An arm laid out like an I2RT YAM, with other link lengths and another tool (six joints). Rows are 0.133 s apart.
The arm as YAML. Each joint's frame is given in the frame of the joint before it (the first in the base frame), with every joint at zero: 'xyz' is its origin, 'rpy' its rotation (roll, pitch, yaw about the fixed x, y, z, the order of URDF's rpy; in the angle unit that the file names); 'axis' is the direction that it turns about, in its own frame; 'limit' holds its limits. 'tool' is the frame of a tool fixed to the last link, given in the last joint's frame.
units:
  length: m
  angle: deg
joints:
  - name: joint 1
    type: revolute
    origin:
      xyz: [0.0, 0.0, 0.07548]
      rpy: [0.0, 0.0, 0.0]
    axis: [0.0, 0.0, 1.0]
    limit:
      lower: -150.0
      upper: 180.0
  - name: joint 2
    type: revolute
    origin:
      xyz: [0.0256, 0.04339, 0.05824]
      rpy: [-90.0, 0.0, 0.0]
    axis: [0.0, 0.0, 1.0]
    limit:
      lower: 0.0
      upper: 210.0
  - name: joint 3
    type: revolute
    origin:
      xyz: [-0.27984, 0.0, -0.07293]
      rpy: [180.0, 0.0, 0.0]
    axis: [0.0, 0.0, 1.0]
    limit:
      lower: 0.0
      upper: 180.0
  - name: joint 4
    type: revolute
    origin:
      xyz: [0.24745, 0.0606, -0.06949]
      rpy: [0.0, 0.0, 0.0]
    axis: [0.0, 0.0, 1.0]
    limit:
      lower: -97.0
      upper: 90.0
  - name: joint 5
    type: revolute
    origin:
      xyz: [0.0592, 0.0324, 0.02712]
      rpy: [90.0, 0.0, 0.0]
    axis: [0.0, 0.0, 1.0]
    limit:
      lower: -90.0
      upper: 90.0
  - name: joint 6
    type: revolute
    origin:
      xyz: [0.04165, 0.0, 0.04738]
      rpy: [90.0, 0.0, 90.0]
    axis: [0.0, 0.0, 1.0]
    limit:
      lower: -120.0
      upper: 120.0
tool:
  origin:
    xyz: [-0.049, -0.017, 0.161]
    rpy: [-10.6, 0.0, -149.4]
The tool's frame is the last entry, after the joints.
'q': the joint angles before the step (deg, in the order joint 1, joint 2, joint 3, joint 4, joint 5, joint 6). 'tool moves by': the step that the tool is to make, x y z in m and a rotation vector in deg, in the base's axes. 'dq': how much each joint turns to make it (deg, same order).
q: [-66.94 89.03 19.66 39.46 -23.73 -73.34]
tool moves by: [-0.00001 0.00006 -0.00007 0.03 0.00 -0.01]
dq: [0.00 0.00 0.00 -0.01 0.01 0.02]
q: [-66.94 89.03 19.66 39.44 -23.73 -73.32]
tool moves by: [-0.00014 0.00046 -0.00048 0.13 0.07 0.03]
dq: [0.00 0.00 0.00 -0.16 -0.02 -0.03]
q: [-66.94 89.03 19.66 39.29 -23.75 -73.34]
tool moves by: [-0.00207 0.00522 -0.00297 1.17 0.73 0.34]
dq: [-0.04 -0.67 -0.01 -2.20 -0.22 -0.41]
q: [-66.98 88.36 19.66 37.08 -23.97 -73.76]
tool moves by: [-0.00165 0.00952 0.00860 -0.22 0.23 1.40]
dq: [-0.05 -4.24 -0.30 -4.29 -1.07 -1.12]
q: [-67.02 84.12 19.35 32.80 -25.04 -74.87]
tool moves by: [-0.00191 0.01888 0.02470 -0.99 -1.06 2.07]
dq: [-0.03 -10.06 -0.55 -8.47 -2.09 -0.66]
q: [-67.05 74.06 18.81 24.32 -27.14 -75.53]
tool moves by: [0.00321 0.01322 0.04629 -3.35 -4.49 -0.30]
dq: [1.10 -13.29 0.26 -7.09 -0.05 3.50]
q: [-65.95 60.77 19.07 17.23 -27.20 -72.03]
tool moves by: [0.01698 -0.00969 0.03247 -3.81 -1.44 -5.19]
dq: [8.80 -3.19 3.20 -0.57 13.22 4.93]
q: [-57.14 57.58 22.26 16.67 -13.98 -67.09]
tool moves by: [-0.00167 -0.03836 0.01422 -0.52 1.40 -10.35]
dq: [3.54 4.46 5.88 -1.40 13.63 3.08]
